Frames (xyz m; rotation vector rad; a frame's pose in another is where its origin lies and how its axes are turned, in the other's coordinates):
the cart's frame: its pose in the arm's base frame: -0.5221 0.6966 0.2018 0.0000 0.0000 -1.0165
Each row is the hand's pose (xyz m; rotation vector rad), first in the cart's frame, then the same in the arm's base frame.
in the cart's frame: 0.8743 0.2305 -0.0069 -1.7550 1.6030 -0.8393
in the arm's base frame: 0.1341 0.0745 0.1949 -0.8348 2.4992 -1.2491
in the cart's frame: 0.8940 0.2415 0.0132 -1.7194 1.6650 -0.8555
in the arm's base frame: 0.1538 0.0636 0.2150 -0.7679 2.5434 -1.2542
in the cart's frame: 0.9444 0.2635 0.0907 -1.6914 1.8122 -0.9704
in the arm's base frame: 0.1990 0.0323 0.2925 -0.6680 2.6984 -1.3058
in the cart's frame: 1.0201 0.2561 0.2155 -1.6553 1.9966 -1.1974
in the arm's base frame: 0.2326 -0.0360 0.4173 0.4923 -2.6460 1.2925
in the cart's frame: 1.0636 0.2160 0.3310 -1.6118 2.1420 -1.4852
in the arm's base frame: 0.2214 -0.0941 0.5328 0.3329 -2.4178 1.2336
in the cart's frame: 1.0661 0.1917 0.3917 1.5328 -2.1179 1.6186
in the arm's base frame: 0.2020 -0.1090 0.5935 0.2681 -2.2566 1.1857
